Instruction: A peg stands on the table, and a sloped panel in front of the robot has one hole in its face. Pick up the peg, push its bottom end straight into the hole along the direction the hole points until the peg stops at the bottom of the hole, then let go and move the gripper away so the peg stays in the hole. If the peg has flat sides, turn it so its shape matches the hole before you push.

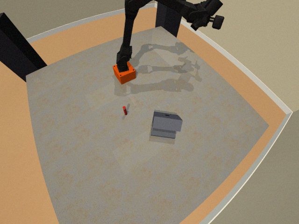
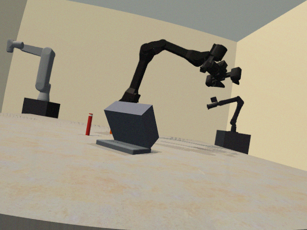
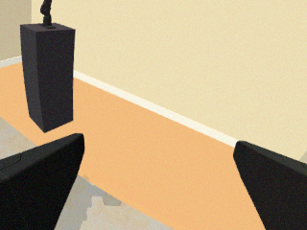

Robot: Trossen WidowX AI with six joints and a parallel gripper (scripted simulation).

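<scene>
Right now my gripper tip is 26 cm short of the red round peg, 59 cm to the left of it and 28 cm above it. Also, from my gripper tip: grey sloped panel block (40 cm ahead, 42 cm to the right, 26 cm below).
</scene>
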